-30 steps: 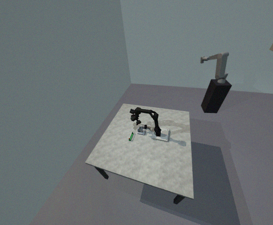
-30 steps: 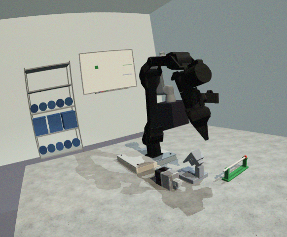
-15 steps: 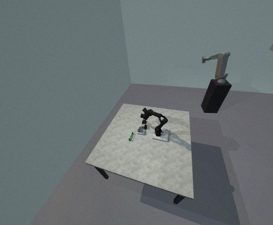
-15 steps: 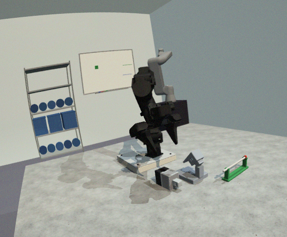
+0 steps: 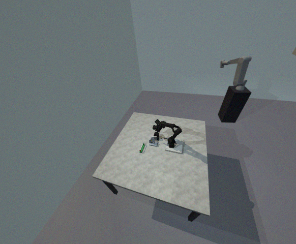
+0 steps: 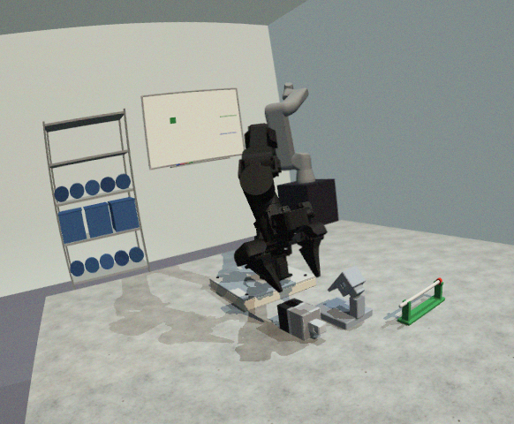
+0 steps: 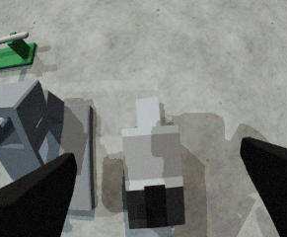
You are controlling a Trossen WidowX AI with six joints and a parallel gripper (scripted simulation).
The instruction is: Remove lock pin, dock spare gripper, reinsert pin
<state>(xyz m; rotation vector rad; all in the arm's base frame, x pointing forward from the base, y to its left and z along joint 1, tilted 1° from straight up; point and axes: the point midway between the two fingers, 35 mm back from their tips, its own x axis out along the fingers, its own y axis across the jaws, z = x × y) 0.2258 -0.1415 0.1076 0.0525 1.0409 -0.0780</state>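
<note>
Now: the spare gripper 8 cm below my gripper tip. Also, from my gripper tip: green cradle: 20 cm to the left, 16 cm ahead, 9 cm below; then grey socket: 10 cm to the left, 6 cm below, 3 cm ahead.
</note>
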